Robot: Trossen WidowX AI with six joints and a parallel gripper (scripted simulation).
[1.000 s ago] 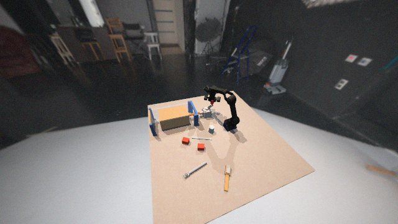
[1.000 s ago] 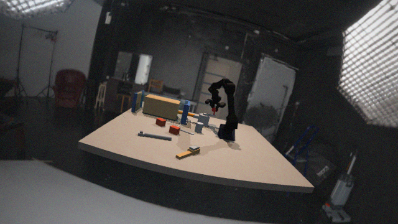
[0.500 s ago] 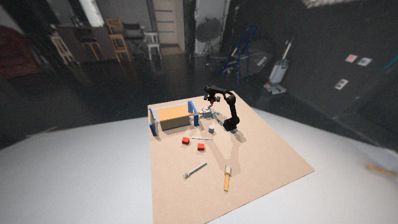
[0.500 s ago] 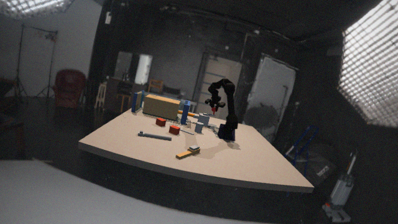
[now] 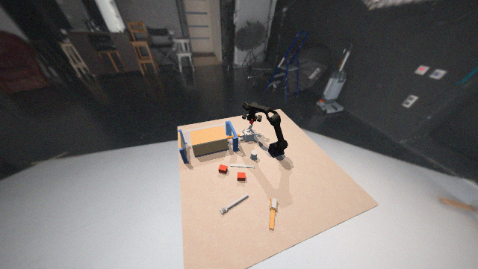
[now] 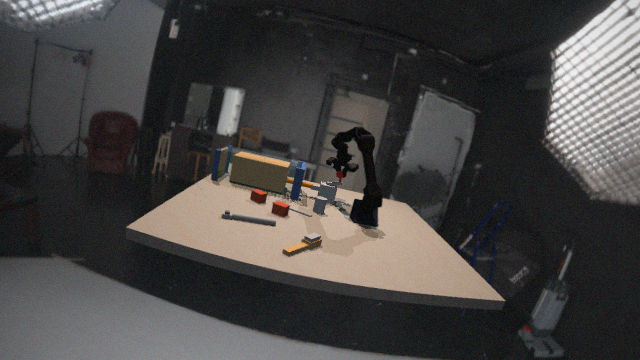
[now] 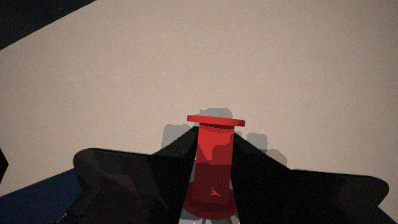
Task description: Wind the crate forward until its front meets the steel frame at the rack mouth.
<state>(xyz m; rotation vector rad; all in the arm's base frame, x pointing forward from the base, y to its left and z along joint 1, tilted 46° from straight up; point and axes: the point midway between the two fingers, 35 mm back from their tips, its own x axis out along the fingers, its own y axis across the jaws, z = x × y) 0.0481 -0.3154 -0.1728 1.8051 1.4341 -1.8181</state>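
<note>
Now: the winch handle 4 cm ahead of my gripper tip, 4 cm to the left of it and 3 cm below it. Also, from my gripper tip: grey winch (7 cm ahead, 7 cm to the left, 10 cm below); then red knob (1 cm ahead, 1 cm to the left); then blue steel frame (25 cm ahead, 5 cm to the left, 3 cm below).
</note>
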